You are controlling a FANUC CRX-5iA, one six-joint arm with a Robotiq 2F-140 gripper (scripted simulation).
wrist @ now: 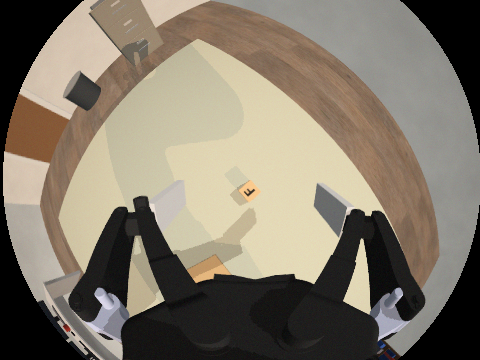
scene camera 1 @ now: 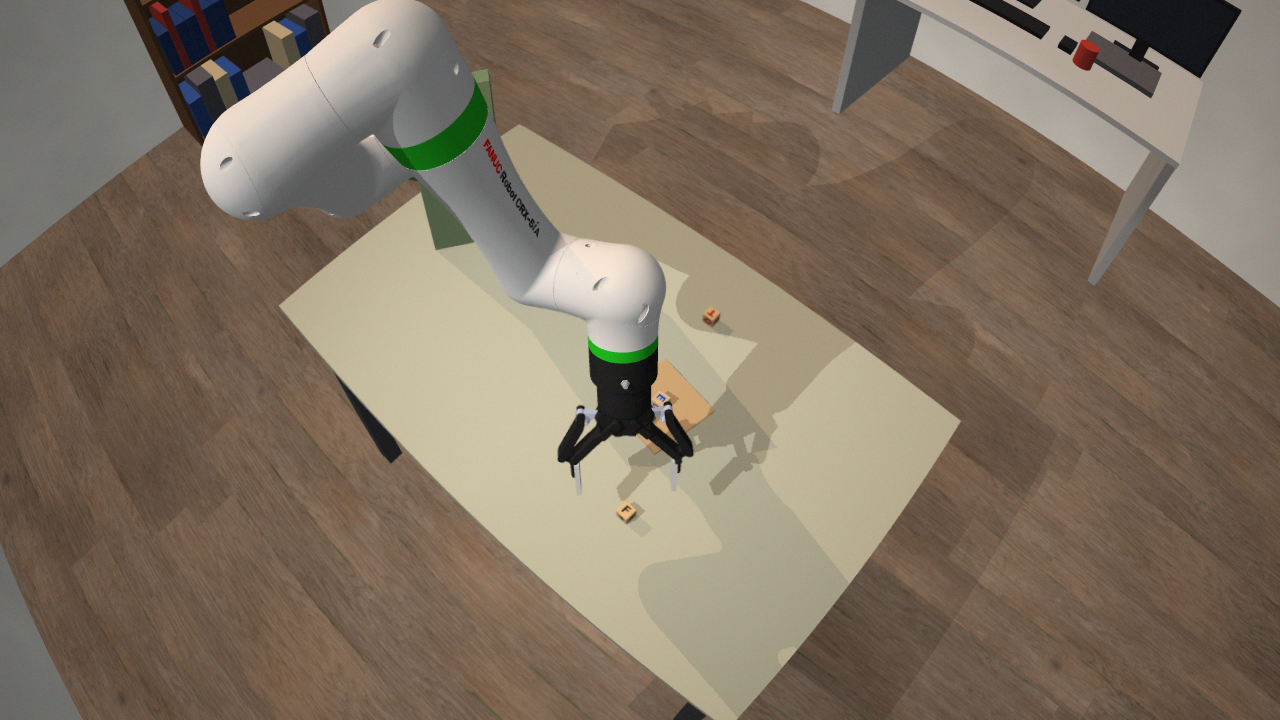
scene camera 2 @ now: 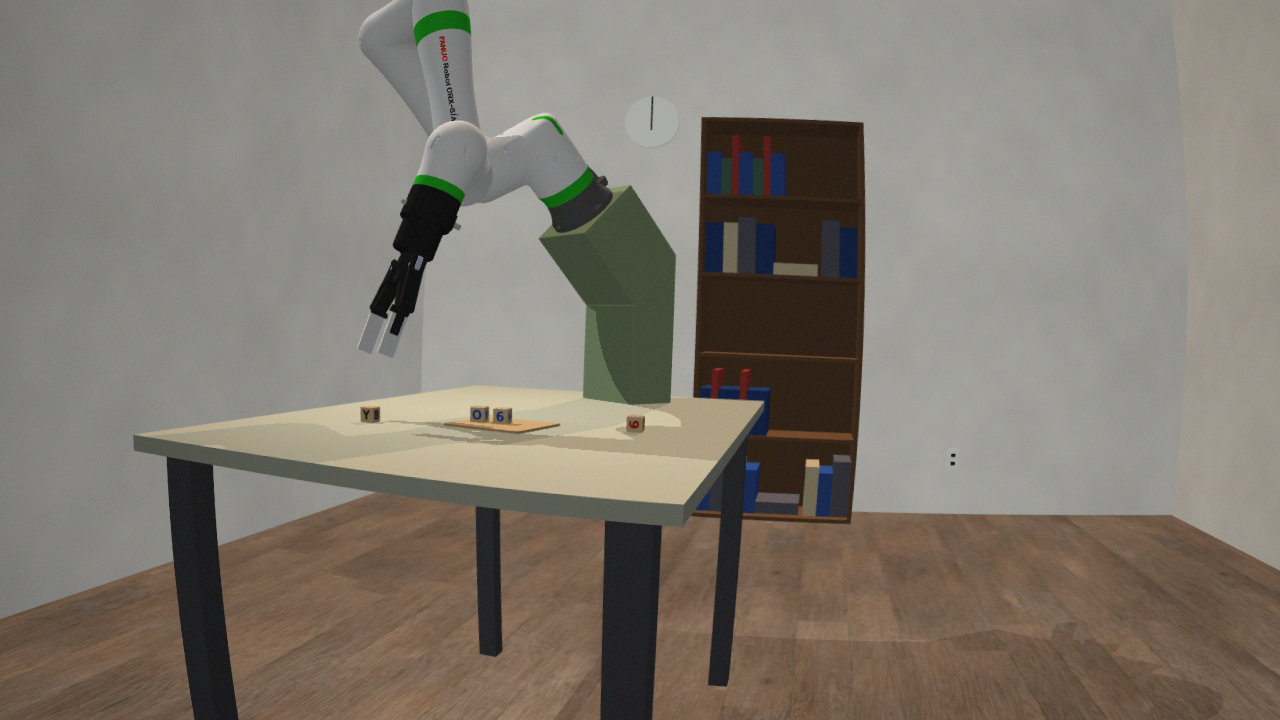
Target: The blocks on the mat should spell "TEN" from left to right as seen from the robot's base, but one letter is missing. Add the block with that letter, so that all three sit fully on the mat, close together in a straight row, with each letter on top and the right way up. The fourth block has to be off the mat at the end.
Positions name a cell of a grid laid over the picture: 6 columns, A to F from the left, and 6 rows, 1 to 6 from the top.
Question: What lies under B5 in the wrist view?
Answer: My gripper.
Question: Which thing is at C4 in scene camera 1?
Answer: My gripper.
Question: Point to a tan mat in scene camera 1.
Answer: D4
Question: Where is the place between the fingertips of my gripper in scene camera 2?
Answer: B3
